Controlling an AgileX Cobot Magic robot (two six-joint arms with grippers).
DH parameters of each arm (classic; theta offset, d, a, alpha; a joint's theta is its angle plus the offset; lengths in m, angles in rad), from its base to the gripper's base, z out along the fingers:
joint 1: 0 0.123 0 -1.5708
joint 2: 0.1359 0 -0.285 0
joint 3: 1.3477 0 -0.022 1.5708
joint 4: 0 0.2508 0 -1.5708
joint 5: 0 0 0.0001 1.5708
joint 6: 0 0.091 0 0
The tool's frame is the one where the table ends.
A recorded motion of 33 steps. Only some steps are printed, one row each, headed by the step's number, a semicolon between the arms.
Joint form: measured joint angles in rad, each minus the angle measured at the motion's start. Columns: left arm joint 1, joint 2, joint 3, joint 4, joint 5, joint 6; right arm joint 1, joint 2, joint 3, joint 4, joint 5, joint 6.
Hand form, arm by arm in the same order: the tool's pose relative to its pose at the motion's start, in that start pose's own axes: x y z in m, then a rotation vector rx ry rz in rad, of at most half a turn. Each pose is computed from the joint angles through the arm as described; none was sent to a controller.
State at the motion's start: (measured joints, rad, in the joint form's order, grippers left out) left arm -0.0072 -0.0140 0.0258 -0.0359 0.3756 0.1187; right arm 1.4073 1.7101 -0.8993 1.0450 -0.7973 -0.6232
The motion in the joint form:
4: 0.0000 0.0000 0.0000 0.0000 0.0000 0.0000; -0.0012 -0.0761 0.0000 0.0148 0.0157 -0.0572
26: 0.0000 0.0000 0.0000 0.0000 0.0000 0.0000; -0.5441 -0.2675 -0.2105 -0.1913 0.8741 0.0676
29: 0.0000 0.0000 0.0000 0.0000 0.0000 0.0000; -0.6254 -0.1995 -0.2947 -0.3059 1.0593 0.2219
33: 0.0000 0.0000 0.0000 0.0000 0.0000 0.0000; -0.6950 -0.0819 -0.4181 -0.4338 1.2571 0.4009
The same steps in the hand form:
4: 0.0000 0.0000 0.0000 0.0000 0.0000 0.0000; -0.0232 -0.0035 -0.0118 -0.0141 -0.0395 0.0004
26: 0.0000 0.0000 0.0000 0.0000 0.0000 0.0000; -0.1266 -0.1129 0.0051 -0.1685 0.1382 0.1666
29: 0.0000 0.0000 0.0000 0.0000 0.0000 0.0000; -0.1244 -0.1290 0.0233 -0.1763 0.2746 0.2228
33: 0.0000 0.0000 0.0000 0.0000 0.0000 0.0000; -0.1151 -0.1475 0.0517 -0.1479 0.4555 0.2935

